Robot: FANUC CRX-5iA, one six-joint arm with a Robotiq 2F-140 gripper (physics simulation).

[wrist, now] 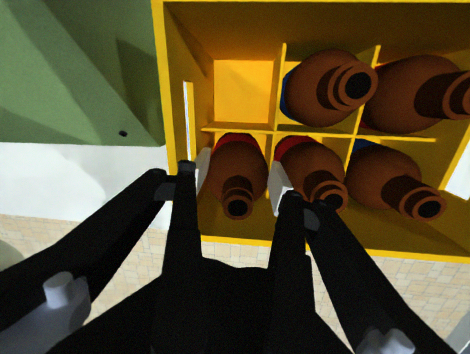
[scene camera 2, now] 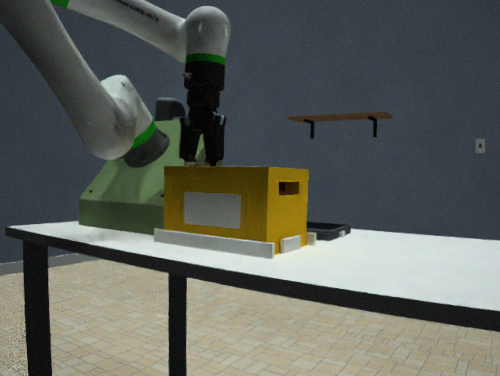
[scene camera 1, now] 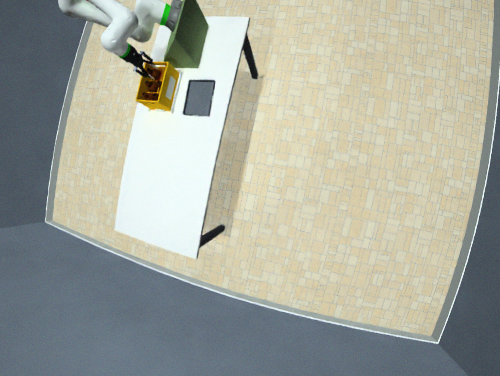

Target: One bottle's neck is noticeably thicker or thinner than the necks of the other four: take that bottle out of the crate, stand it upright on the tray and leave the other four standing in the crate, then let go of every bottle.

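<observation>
The yellow crate [scene camera 1: 161,104] [scene camera 2: 254,202] [wrist: 165,100] stands on the table with five brown bottles in it. My gripper [scene camera 1: 149,69] [scene camera 2: 201,163] [wrist: 239,165] reaches down into it, shut on the red-labelled bottle [wrist: 238,167] in the lower left compartment of the wrist view, a pad on each side of its body. That bottle's neck looks thinner than the others. A red-labelled bottle [wrist: 312,162] stands beside it, then a blue-labelled one [wrist: 382,175]. Two more bottles [wrist: 315,95] [wrist: 412,95] stand in the upper row. The dark tray [scene camera 1: 199,98] [scene camera 2: 327,235] holds no bottle.
Low white strips [scene camera 2: 215,243] edge the crate's foot on the white table [scene camera 1: 167,175] [scene camera 2: 400,265]. The green robot base [scene camera 1: 189,42] [scene camera 2: 120,212] [wrist: 75,100] stands close beside the crate. The right fingertip sits between two neighbouring bottles. A wall shelf [scene camera 2: 340,117] hangs behind.
</observation>
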